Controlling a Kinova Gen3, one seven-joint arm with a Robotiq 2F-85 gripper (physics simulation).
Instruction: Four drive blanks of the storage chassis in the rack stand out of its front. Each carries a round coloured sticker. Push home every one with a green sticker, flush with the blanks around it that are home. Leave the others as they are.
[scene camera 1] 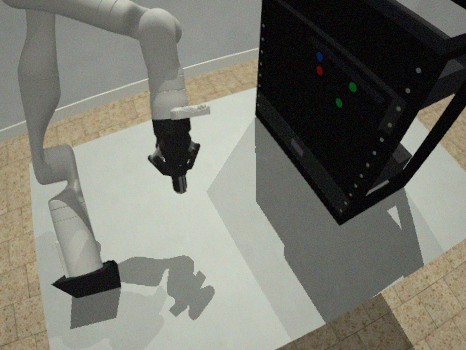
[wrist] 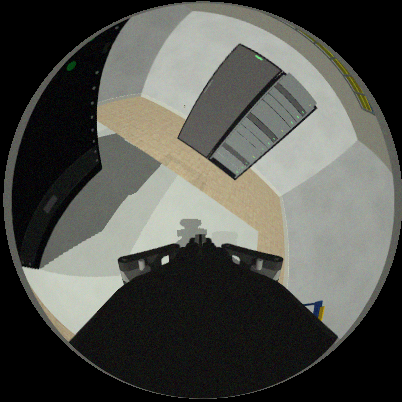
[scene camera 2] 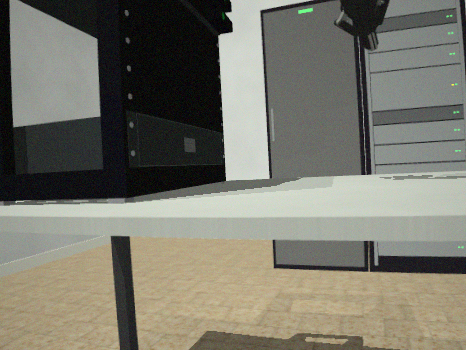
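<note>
The storage chassis sits in the black rack [scene camera 1: 372, 169] [scene camera 2: 114, 185]. In scene camera 1, four round stickers show on its dark front: a blue sticker [scene camera 1: 319, 56], a red sticker [scene camera 1: 319, 70] just below it, and to the right an upper green sticker [scene camera 1: 352, 87] and a lower green sticker [scene camera 1: 339, 102]. One green sticker [wrist: 71, 65] shows at the upper left of the wrist view; which one I cannot tell. The blanks' edges are too dark to tell how far each stands out. My gripper [scene camera 1: 180, 191] [scene camera 2: 371, 46] [wrist: 199, 240] is shut and empty, pointing down, well apart from the rack's front.
The rack stands on a white table [scene camera 1: 230, 250] [scene camera 2: 300, 227] [wrist: 150, 225]. A lower panel with a grey label [scene camera 1: 297, 147] [scene camera 2: 189, 145] [wrist: 50, 204] spans the rack's bottom. A grey cabinet [scene camera 2: 315, 100] [wrist: 232, 95] and a server cabinet [scene camera 2: 415, 90] [wrist: 265, 122] stand beyond the table.
</note>
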